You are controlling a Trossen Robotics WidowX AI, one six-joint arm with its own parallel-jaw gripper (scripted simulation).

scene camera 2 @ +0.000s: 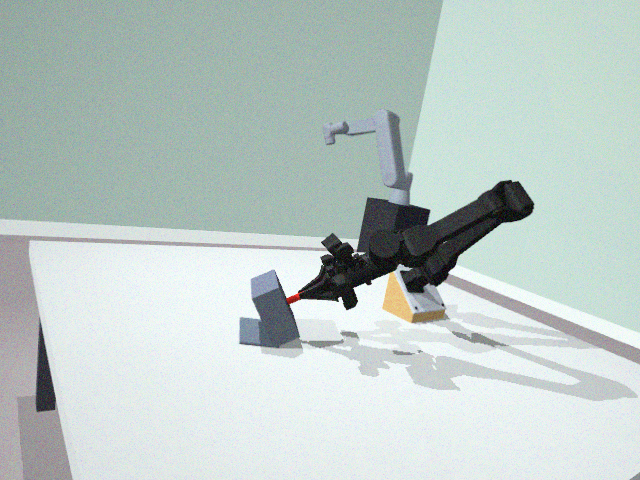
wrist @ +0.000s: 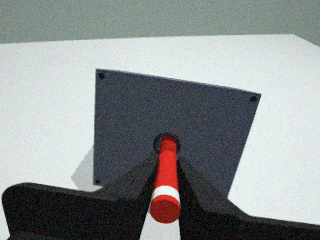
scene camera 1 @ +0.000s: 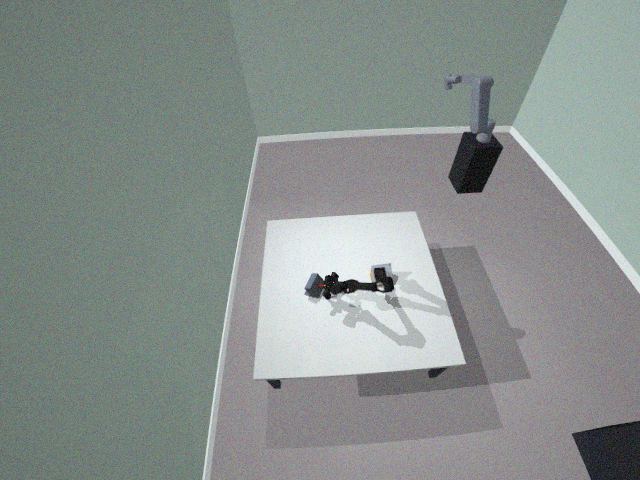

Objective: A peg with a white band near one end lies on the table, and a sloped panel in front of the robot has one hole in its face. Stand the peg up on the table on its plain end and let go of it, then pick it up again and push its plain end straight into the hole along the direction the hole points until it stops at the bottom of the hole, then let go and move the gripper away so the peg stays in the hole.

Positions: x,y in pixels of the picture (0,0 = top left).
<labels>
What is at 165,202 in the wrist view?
A red peg.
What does my gripper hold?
A red peg.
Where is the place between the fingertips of my gripper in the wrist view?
167,161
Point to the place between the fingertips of my gripper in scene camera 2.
298,295
</labels>
